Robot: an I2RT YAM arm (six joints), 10 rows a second.
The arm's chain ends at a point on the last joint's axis. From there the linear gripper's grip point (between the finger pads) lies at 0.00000 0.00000 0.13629 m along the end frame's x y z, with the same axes.
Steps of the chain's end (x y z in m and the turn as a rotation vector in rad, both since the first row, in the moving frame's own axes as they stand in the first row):
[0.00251 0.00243 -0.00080 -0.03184 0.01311 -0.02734]
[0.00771 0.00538 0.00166 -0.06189 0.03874 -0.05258]
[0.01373 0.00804 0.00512 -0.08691 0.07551 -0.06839]
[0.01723 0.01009 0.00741 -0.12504 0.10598 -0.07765]
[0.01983 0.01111 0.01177 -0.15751 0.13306 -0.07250]
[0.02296 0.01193 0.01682 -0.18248 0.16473 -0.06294]
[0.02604 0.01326 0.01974 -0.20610 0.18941 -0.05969]
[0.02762 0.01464 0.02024 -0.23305 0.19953 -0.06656]
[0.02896 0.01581 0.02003 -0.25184 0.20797 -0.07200]
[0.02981 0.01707 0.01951 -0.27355 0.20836 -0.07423]
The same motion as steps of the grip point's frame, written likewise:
[0.00436 0.00674 -0.00088 -0.03184 0.01311 -0.02734]
[0.01320 0.01366 0.00130 -0.06189 0.03874 -0.05258]
[0.02439 0.01950 0.00422 -0.08691 0.07551 -0.06839]
[0.03225 0.02648 0.00558 -0.12504 0.10598 -0.07765]
[0.03860 0.03175 0.00888 -0.15751 0.13306 -0.07250]
[0.04595 0.03583 0.01272 -0.18248 0.16473 -0.06294]
[0.05234 0.04020 0.01444 -0.20610 0.18941 -0.05969]
[0.05542 0.04499 0.01388 -0.23305 0.19953 -0.06656]
[0.05800 0.04849 0.01283 -0.25184 0.20797 -0.07200]
[0.05899 0.05254 0.01154 -0.27355 0.20836 -0.07423]

